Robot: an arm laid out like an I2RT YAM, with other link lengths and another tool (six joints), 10 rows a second.
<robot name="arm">
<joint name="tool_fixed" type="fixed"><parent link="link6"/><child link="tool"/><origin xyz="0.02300 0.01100 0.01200" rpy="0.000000 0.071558 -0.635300"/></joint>
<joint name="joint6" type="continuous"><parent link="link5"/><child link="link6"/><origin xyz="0.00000 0.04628 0.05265" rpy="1.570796 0.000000 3.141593"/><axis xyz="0 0 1"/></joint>
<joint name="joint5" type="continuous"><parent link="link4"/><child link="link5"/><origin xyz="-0.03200 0.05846 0.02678" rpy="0.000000 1.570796 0.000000"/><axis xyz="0 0 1"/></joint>
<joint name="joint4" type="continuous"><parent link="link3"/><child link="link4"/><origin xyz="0.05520 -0.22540 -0.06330" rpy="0.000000 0.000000 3.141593"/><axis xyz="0 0 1"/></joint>
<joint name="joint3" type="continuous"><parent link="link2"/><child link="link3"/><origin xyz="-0.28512 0.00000 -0.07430" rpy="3.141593 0.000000 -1.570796"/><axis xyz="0 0 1"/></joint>
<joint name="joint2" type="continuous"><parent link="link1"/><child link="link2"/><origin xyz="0.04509 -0.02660 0.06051" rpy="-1.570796 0.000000 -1.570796"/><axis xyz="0 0 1"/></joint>
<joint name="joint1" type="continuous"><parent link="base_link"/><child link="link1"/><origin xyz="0.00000 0.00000 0.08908" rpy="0.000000 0.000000 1.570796"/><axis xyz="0 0 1"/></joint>
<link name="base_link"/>
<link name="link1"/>
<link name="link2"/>
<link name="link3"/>
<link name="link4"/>
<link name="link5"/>
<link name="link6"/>
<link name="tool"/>
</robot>
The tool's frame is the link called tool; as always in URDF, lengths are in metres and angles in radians. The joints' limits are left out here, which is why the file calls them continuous.
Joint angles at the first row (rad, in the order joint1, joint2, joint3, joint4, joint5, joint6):
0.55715 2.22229 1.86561 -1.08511 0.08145 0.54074
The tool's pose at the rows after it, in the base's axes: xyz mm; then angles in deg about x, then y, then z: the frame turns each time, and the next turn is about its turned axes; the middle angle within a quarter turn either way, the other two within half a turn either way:
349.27 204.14 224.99 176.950 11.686 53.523
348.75 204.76 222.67 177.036 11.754 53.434
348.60 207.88 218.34 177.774 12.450 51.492
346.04 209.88 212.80 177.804 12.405 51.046
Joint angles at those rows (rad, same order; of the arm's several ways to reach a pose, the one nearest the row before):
0.55714 2.22380 1.84994 -1.05725 0.08068 0.53998
0.55905 2.22382 1.84007 -1.04583 0.08031 0.54036
0.56668 2.22381 1.82251 -1.01415 0.07725 0.51442
0.57430 2.22381 1.79807 -0.99125 0.07764 0.51442

